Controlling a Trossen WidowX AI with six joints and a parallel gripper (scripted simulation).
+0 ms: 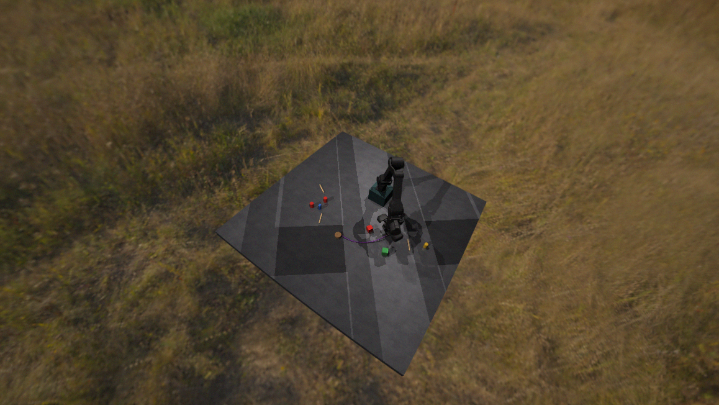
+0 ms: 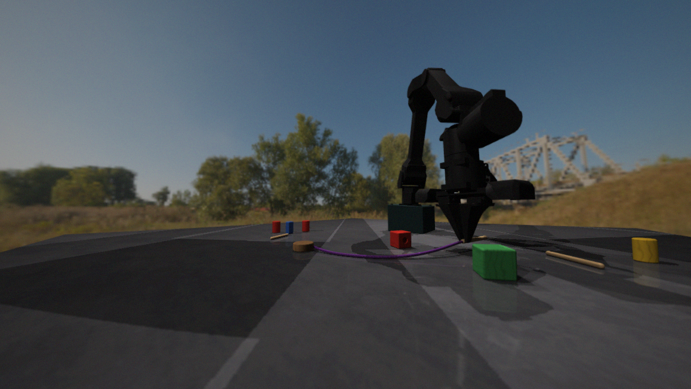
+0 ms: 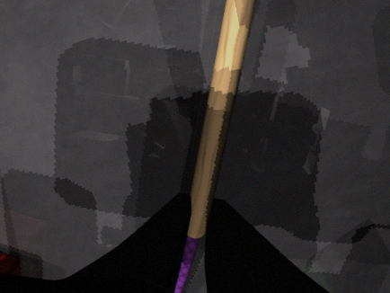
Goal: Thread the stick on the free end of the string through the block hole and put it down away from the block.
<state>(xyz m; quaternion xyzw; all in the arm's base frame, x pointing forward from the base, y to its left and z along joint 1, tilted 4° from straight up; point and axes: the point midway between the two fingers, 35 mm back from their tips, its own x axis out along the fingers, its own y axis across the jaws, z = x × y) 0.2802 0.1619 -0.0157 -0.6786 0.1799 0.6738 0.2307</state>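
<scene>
The green block is 11 cm ahead of my gripper tip and 3 cm to the left of it. The rest, counted from my gripper tip: red block: 1 cm ahead, 12 cm to the right; thin wooden stick: 1 cm behind, 1 cm to the left; loose stick: 2 cm behind, 13 cm to the left, 2 cm below.
</scene>
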